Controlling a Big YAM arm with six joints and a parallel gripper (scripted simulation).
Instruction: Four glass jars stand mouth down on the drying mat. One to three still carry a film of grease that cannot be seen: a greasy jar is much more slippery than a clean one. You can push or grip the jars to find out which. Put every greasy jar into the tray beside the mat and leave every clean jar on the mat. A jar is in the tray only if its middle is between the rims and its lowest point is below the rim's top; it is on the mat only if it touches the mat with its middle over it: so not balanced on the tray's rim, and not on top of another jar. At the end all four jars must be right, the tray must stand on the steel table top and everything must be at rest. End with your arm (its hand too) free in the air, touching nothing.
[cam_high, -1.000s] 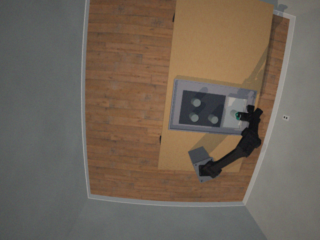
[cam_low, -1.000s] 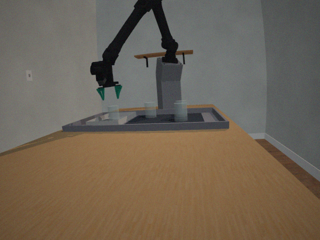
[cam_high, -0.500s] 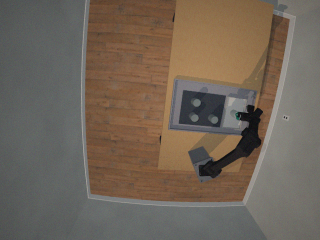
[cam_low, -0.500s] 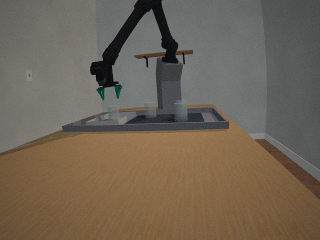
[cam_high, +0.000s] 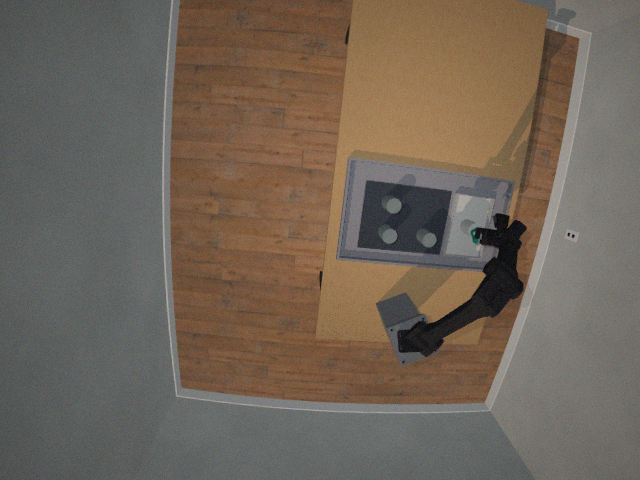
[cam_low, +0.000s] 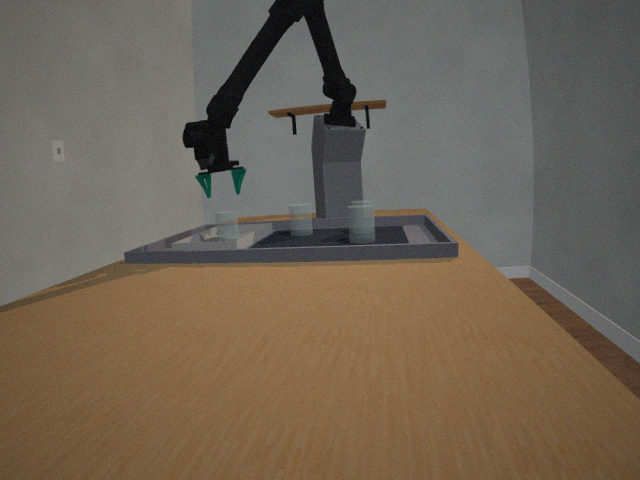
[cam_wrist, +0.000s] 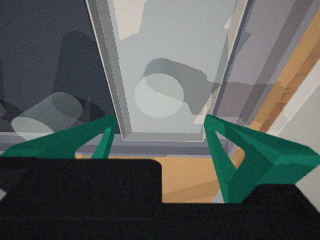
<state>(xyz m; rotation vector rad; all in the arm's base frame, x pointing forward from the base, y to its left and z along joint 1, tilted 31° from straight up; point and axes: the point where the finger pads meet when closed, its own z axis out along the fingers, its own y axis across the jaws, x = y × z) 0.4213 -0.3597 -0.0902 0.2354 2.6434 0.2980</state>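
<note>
My hand is 4 cm short of the dark drying mat, 31 cm to the right of it and 15 cm above it. Round my hand: pale tray 14 cm below; rimmed steel table top 4 cm ahead, 20 cm to the left, 15 cm below.
</note>
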